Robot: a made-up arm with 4 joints. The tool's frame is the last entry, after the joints. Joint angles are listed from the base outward. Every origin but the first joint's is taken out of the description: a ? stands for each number. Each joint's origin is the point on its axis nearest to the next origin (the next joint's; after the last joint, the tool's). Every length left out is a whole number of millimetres.
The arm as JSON. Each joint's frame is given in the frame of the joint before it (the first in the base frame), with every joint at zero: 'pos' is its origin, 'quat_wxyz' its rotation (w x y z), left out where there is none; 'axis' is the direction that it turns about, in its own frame. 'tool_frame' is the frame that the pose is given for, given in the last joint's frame.
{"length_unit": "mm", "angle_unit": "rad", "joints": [
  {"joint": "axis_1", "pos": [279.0, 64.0, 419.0], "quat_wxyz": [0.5, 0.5, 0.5, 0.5], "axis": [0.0, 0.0, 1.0]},
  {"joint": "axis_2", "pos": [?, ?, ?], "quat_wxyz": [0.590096, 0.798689, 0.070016, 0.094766], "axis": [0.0, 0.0, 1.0]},
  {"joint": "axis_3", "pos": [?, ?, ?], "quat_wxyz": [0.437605, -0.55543, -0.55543, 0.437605], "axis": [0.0, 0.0, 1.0]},
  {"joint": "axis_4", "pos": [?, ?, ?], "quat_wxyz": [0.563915, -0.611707, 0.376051, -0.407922], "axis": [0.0, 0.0, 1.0]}
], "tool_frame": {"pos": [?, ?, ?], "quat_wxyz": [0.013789, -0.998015, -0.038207, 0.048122]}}
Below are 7 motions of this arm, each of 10 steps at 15 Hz.
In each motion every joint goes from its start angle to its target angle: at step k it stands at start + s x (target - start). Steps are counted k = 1, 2, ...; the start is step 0. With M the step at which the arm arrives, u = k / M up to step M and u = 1 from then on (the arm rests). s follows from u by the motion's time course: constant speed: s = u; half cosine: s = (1 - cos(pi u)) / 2; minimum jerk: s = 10 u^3 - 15 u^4 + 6 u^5.
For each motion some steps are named. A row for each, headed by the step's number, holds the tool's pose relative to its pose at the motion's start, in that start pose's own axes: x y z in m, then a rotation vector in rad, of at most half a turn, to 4 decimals.
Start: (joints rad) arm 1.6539 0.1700 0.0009 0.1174
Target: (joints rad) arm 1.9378 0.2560 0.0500 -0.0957
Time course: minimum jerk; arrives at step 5
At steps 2, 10:
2: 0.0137 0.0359 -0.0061 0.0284 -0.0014 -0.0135
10: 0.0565 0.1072 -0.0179 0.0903 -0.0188 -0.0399

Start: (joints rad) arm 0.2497 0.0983 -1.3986 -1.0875
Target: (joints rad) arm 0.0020 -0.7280 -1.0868 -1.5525
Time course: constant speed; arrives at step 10
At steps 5, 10:
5: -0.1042 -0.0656 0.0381 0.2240 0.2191 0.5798
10: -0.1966 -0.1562 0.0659 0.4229 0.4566 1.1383

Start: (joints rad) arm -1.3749 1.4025 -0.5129 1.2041
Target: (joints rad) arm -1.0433 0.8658 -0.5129 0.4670
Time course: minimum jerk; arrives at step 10
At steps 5, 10:
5: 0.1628 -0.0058 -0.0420 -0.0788 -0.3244 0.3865
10: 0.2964 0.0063 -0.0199 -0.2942 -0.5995 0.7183

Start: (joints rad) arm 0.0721 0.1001 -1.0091 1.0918
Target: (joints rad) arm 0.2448 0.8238 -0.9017 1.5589
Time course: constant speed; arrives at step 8
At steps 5, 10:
5: -0.2104 0.1714 -0.0062 0.0947 0.2294 -0.6112
10: -0.2944 0.3068 0.0154 0.1470 0.3972 -0.9531

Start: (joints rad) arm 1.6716 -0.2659 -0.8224 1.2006
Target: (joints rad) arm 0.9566 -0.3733 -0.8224 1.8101
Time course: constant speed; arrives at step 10
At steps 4, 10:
4: 0.0820 -0.0347 -0.0503 0.1017 0.1106 -0.0254
10: 0.1977 -0.0325 -0.1520 0.2181 0.3101 -0.0601

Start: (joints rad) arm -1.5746 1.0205 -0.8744 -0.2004
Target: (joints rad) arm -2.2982 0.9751 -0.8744 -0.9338
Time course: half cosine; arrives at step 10
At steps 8, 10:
8: 0.0537 -0.0030 0.2365 0.6670 0.2658 0.7288
10: 0.0629 -0.0070 0.2603 0.7500 0.2709 0.8006

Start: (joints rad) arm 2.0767 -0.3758 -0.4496 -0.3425
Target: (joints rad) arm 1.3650 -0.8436 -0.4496 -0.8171
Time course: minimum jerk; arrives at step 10
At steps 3, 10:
3: 0.0014 -0.0560 -0.0078 -0.0347 -0.0051 0.1884
10: 0.1242 -0.2996 -0.0495 -0.3164 -0.0642 1.0993

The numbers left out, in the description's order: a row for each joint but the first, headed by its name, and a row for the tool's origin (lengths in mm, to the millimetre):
axis_2: -97.0 336.0 0.0
axis_3: -10.0 334.0 0.0
axis_4: 10.0 82.0 0.0
tool: 1.0 122.0 0.0

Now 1 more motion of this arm.
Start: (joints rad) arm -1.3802 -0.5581 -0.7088 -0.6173
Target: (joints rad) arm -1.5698 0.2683 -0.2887 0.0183
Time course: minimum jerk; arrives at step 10
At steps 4, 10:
4: 0.0364 0.0590 -0.0302 0.2397 -0.0994 -0.2330
10: 0.1148 0.1957 0.0019 0.8358 -0.1077 -0.5705

